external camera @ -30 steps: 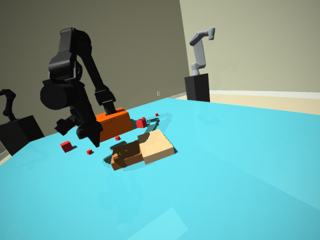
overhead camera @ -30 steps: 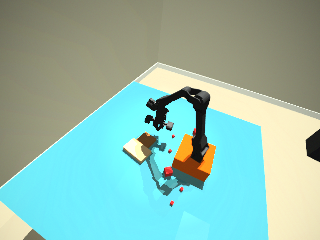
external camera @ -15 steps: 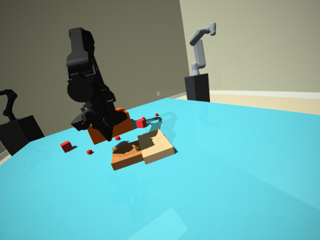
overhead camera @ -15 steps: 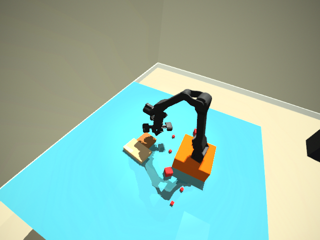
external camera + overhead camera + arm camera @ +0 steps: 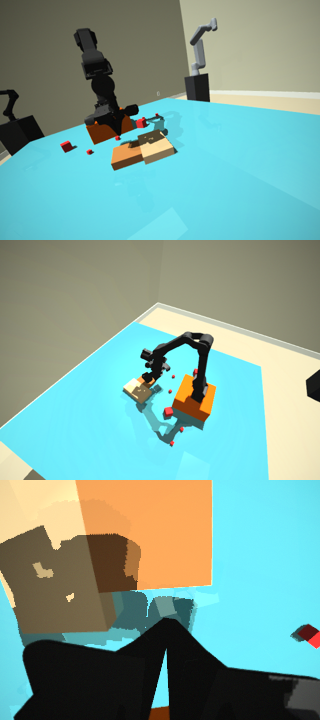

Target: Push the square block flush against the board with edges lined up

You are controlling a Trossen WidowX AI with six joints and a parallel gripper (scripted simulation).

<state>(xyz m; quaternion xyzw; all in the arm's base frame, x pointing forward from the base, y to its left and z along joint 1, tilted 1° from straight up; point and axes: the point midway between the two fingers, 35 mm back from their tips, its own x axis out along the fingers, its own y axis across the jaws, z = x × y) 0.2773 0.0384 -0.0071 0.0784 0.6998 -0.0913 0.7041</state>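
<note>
The square block is 60 mm ahead of my gripper tip, 50 mm below it and 10 mm to the left of it. The rest, counted from my gripper tip: tan board 110 mm to the left, 60 mm ahead, 50 mm below.
</note>
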